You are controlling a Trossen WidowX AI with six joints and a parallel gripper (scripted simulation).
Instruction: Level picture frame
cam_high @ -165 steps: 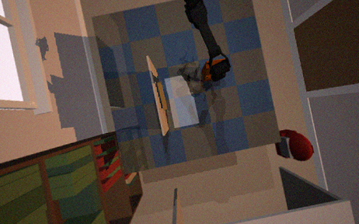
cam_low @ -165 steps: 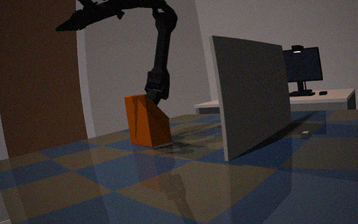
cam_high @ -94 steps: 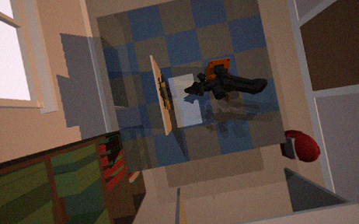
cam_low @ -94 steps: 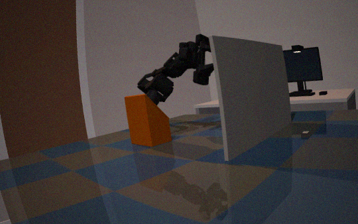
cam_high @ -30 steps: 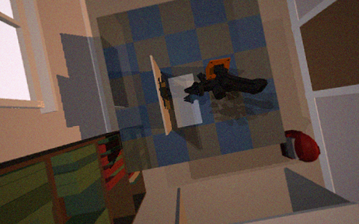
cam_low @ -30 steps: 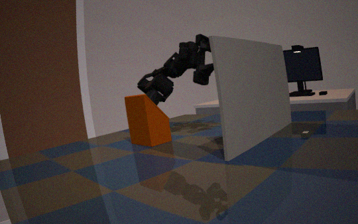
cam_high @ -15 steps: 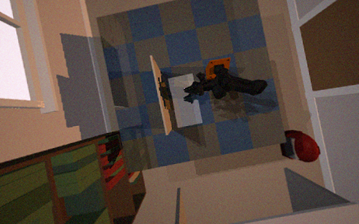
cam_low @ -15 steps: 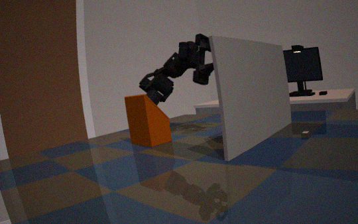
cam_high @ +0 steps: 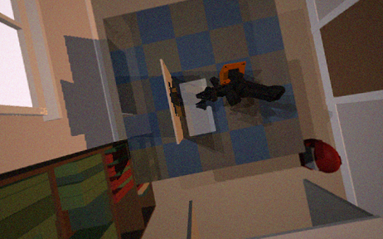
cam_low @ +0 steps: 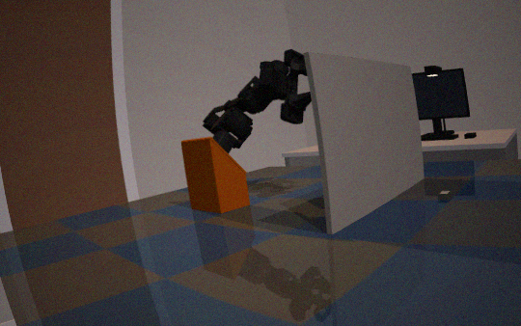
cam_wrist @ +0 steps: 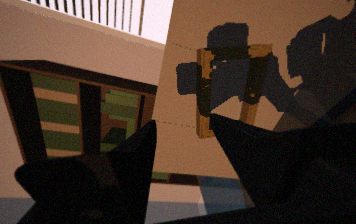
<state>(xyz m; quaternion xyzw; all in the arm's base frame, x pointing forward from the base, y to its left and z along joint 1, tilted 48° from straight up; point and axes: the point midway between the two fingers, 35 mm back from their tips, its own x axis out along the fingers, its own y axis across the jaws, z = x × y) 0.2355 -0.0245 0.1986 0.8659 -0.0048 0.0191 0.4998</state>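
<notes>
Right now my gripper tip is 130 mm short of the picture frame, 110 mm above it and 10 mm to the left of it. Also, from my gripper tip: wall panel (140 mm ahead, 130 mm below, 10 mm to the left).
</notes>
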